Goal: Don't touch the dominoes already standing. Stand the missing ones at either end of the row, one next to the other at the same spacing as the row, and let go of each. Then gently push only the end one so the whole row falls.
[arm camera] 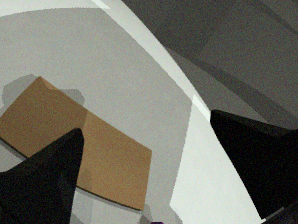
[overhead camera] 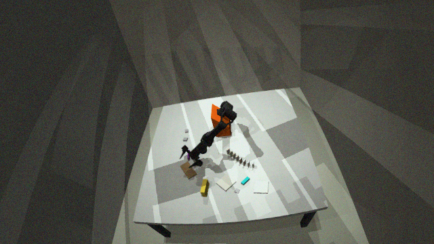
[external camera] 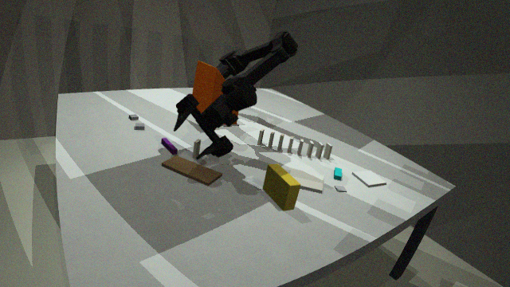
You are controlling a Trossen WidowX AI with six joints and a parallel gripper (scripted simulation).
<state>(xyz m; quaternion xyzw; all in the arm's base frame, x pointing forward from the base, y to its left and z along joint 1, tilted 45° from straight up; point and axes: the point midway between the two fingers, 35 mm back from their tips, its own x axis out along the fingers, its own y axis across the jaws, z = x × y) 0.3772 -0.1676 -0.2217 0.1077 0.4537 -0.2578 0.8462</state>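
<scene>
Right now my gripper tip is 2 cm short of the brown board, 1 cm to the right of it and 6 cm above it. From my gripper tip the other things lie so: purple bar 13 cm behind, 1 cm to the left, 6 cm below; then yellow block 21 cm ahead, 14 cm to the left, 3 cm below; then teal piece 18 cm ahead, 41 cm to the left, 6 cm below.
</scene>
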